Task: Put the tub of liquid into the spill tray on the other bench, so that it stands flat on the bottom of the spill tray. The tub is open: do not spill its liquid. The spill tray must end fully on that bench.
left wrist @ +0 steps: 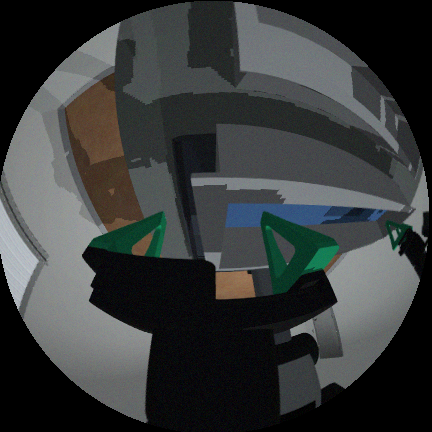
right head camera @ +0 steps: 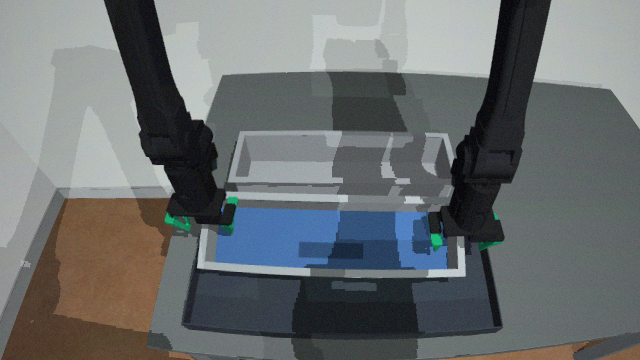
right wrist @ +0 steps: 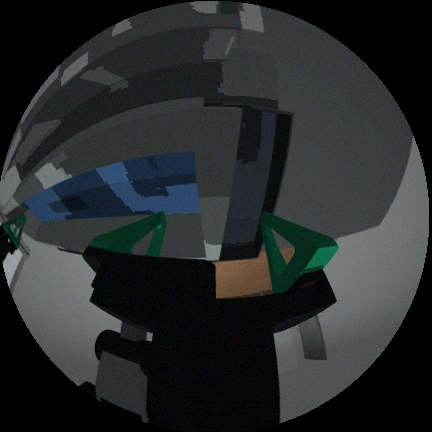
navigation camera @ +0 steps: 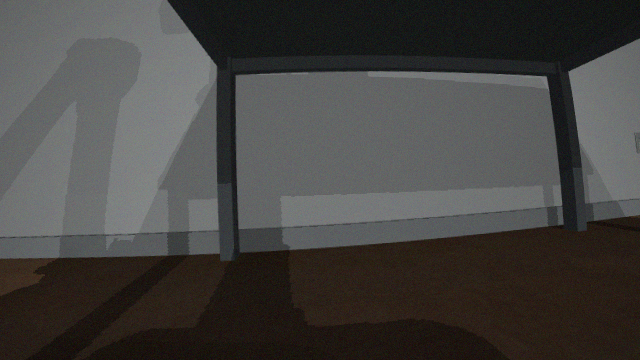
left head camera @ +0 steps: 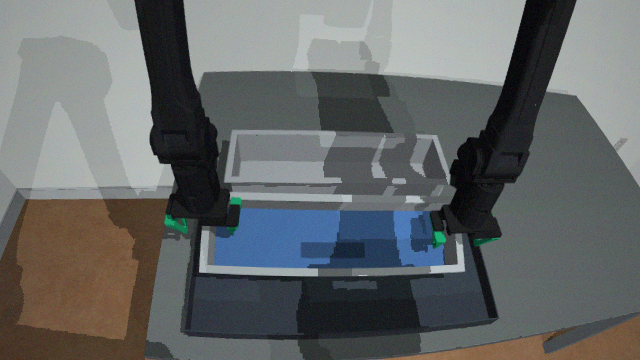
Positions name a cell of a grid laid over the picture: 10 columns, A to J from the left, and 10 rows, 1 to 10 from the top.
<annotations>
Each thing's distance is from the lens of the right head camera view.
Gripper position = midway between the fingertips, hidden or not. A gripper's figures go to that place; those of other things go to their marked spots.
left gripper (right head camera: D7): 77 cm
right gripper (right head camera: H7): 76 cm
</annotations>
